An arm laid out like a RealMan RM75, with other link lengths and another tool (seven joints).
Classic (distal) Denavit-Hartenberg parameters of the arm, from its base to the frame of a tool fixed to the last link. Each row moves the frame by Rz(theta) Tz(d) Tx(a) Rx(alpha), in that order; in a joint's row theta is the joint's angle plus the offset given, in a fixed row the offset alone. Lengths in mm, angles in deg.
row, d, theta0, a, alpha
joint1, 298.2, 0, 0, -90
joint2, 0, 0, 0, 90
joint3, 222.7, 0, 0, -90
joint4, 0, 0, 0, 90
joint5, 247.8, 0, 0, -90
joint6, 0, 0, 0, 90
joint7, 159, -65.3, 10.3, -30
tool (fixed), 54.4, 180, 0, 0
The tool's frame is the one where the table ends.
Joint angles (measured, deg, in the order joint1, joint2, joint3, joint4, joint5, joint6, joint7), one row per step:
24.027 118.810 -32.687 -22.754 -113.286 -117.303 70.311
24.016 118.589 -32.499 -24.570 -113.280 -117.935 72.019
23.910 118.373 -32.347 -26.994 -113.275 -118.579 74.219
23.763 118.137 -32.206 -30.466 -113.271 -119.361 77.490
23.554 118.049 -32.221 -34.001 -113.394 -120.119 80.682
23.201 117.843 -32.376 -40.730 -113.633 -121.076 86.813
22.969 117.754 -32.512 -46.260 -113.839 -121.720 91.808
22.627 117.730 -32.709 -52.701 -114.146 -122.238 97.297
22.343 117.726 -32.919 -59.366 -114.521 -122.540 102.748
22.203 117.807 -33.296 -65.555 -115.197 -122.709 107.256
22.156 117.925 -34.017 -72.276 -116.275 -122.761 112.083
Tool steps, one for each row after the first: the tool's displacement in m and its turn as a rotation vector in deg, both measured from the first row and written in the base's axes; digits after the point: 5 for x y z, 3 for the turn. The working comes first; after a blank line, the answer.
Tool pose at each row, in the base's axes (x y z in m, rotation vector in deg; the steps are taken from these numbers as rounded here):
0.22969 0.23265 0.00317 58.098 -132.661 4.510
0.23085 0.23526 0.00996 58.182 -133.203 5.243
0.23258 0.23829 0.01812 58.161 -134.125 6.214
0.23452 0.24225 0.02915 57.864 -135.575 7.729
0.23590 0.24490 0.03902 57.501 -137.073 9.508
0.23794 0.25037 0.05729 56.350 -140.606 12.736
0.23800 0.25448 0.07176 55.156 -143.725 15.117
0.23719 0.25860 0.08775 53.620 -147.714 17.358
0.23485 0.26284 0.10387 51.930 -152.180 19.028
0.23133 0.26634 0.11735 50.764 -156.562 20.386
0.22614 0.26965 0.13057 49.276 -161.632 21.827

0.00116 0.00261 0.00679 -0.278 -0.724 0.079
0.00289 0.00564 0.01495 -0.625 -1.831 0.041
0.00483 0.00960 0.02598 -1.240 -3.504 -0.194
0.00621 0.01225 0.03585 -2.010 -5.299 -0.422
0.00825 0.01772 0.05412 -3.247 -9.176 -1.352
0.00831 0.02183 0.06859 -4.041 -12.432 -2.369
0.00750 0.02595 0.08458 -4.494 -16.352 -3.812
0.00516 0.03019 0.10070 -4.417 -20.486 -5.535
0.00164 0.03369 0.11418 -3.950 -24.568 -6.917
-0.00355 0.03700 0.12740 -3.308 -29.240 -8.559

